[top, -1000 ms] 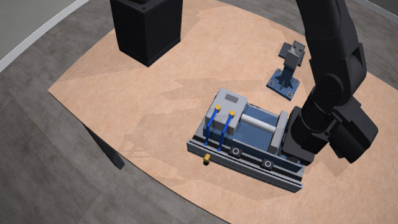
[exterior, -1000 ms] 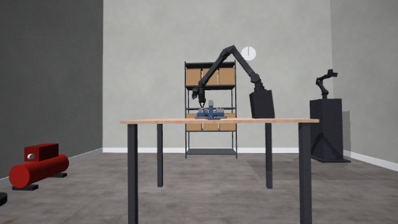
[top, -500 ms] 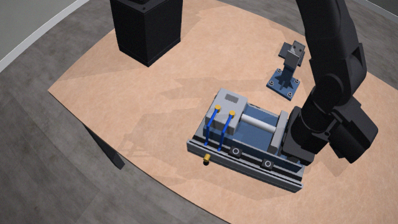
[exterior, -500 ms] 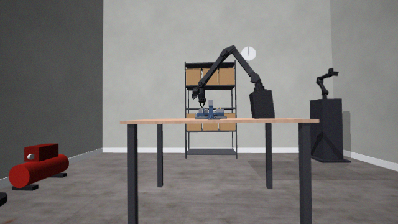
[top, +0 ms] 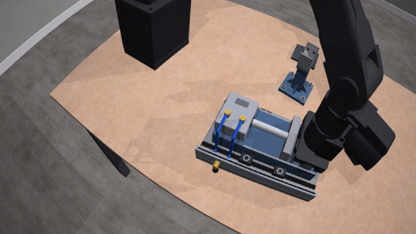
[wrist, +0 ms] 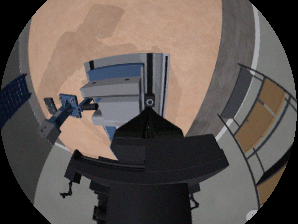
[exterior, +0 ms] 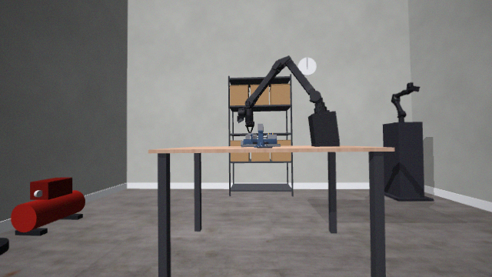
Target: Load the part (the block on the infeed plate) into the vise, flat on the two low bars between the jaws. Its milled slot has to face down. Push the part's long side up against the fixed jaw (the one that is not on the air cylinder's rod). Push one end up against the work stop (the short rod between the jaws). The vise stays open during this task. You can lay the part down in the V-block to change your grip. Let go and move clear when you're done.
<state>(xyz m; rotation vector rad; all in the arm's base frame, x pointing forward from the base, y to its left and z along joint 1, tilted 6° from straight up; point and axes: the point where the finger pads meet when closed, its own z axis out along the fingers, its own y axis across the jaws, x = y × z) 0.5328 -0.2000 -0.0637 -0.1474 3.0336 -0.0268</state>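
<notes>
My gripper is now 4 cm to the right of the grey part and 2 cm above it. Also, from my hand: moving jaw: 6 cm to the left, 4 cm below, 4 cm behind; then fixed jaw: 6 cm to the left, 4 cm below, 2 cm ahead; then work stop: 11 cm to the left, 2 cm below, 1 cm behind.
</notes>
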